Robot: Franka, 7 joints.
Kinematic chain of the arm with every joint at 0, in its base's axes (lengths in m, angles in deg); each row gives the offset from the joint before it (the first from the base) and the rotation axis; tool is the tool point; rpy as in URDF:
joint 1: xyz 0 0 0.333 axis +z
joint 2: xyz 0 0 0 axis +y
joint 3: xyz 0 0 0.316 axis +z
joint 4: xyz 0.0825 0 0 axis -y
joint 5: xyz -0.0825 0 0.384 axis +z
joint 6: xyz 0 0 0 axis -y
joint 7: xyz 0.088 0 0 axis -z
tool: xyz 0 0 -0.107 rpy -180 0 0
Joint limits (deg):
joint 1: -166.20..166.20
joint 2: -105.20..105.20
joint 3: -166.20..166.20
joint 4: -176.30..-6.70
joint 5: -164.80..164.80
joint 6: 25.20..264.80
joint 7: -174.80..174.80
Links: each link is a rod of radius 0.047 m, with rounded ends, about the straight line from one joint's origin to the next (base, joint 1, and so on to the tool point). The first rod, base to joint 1, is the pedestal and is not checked.
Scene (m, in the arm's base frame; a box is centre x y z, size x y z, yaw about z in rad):
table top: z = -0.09
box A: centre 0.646 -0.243 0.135 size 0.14 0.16 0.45 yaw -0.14
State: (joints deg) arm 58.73 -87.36 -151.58 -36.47 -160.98 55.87 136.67
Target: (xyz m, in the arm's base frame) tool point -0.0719 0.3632 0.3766
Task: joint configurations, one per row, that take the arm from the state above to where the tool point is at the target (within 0.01 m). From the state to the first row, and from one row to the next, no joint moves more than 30 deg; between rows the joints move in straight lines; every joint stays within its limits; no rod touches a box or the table.
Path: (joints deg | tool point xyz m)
1: 51.65 -90.93 -130.74 -62.60 -160.30 55.78 136.62 | -0.2473 -0.6750 0.0668
2: 44.58 -94.50 -109.89 -88.72 -159.62 55.68 136.57 | -0.0681 -0.6700 0.0851
3: 37.50 -98.06 -89.05 -114.85 -158.94 55.59 136.51 | 0.0600 -0.6239 0.2448
4: 30.42 -101.63 -68.20 -140.97 -158.26 55.50 136.46 | 0.0996 -0.4970 0.4383
5: 23.35 -105.20 -47.36 -167.10 -157.58 55.40 136.41 | 0.0919 -0.3001 0.5472
6: 51.92 -99.08 -52.49 -166.97 -159.02 66.45 136.46 | 0.2703 -0.1898 0.5313
7: 80.49 -92.96 -57.62 -166.85 -160.47 77.51 136.51 | 0.3472 0.0078 0.5041
8: 109.06 -86.84 -62.75 -166.73 -161.91 88.56 136.57 | 0.2924 0.2127 0.4674
9: 137.63 -80.72 -67.88 -166.61 -163.36 99.61 136.62 | 0.1308 0.3460 0.4238
10: 166.20 -74.60 -73.01 -166.48 -164.80 110.66 136.67 | -0.0719 0.3632 0.3766

